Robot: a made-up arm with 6 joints.
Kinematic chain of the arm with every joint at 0, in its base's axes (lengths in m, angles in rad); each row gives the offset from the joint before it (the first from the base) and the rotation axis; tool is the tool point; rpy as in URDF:
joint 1: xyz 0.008 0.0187 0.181 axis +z
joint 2: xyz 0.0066 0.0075 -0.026 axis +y
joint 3: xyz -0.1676 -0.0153 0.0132 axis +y
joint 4: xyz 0.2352 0.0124 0.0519 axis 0.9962 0 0.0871
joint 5: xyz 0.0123 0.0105 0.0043 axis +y
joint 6: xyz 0.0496 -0.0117 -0.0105 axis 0.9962 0 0.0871
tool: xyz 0.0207 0.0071 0.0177 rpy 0 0 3.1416
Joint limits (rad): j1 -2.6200..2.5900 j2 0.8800..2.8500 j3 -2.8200..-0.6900 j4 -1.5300..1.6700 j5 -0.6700..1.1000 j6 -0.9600..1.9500
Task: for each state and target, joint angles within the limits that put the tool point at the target. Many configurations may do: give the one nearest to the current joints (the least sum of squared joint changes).
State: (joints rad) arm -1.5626 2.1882 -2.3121 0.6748 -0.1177 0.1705
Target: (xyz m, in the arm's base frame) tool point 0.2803 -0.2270 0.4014
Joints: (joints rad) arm -0.7607 1.7836 -1.8698 0.6663 0.1280 0.1475
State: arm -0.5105 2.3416 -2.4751 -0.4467 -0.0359 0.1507
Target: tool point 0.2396 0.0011 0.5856
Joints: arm -0.1325 1.7524 -2.5169 -0.4666 -0.0897 0.1260
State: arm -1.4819 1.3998 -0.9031 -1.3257 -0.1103 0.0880
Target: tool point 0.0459 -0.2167 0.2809
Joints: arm -1.4861 0.9178 -0.6921 -1.3405 -0.1103 0.0718
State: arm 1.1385 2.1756 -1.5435 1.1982 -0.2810 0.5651
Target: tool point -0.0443 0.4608 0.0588
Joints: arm 1.7160 2.6910 -1.9847 1.1552 -0.1620 0.5239
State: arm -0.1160 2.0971 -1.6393 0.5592 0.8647 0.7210
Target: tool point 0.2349 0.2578 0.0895
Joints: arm 0.7103 2.1722 -1.4031 0.6516 1.0021 0.7063
